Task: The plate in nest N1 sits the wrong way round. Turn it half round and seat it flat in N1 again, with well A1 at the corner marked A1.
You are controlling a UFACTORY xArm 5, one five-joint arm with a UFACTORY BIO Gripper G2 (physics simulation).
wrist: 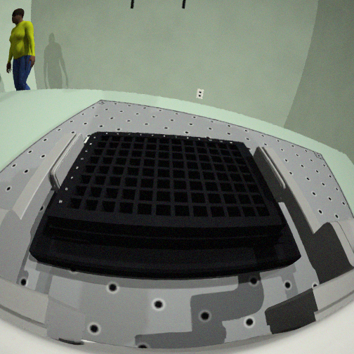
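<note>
A black plate (172, 220) with a grid of square wells lies level across the middle of the wrist view. Small white row letters run down its left edge, with an H at the near left, and small marks run along its far edge. My gripper (170, 167) is shut on the plate, one finger at its left side and one at its right. The black nest (165, 261) is directly under the plate and shows in front of its near edge. Whether the plate touches the nest floor cannot be told. A small pale mark shows at the far-left corner, too small to read.
A grey board (158, 115) with rows of small holes lies under and around the nest. Shadows of the gripper fall on its near part. Behind are a pale green wall with a socket (200, 93) and, far left, a standing person (21, 45) in a yellow top.
</note>
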